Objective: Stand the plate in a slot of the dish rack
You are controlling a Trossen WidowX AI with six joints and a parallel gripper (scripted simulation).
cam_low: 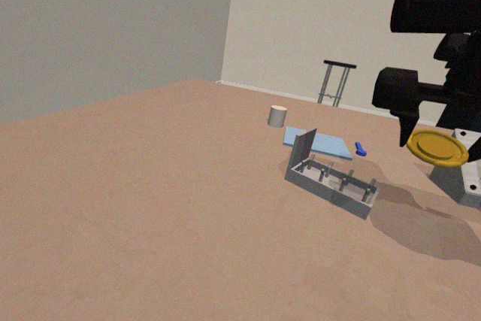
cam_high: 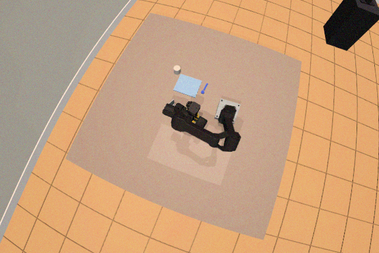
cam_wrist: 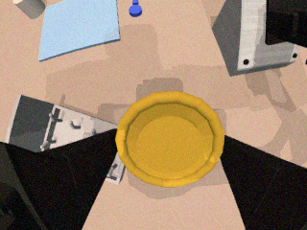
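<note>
My gripper tip is 11 cm short of the grey dish rack, 2 cm to the left of it and 8 cm above it. The rest, counted from my gripper tip: blue utensil (2 cm behind, 23 cm to the right, 9 cm below); light blue mat (9 cm ahead, 23 cm to the right, 10 cm below); yellow plate (1 cm above).
</note>
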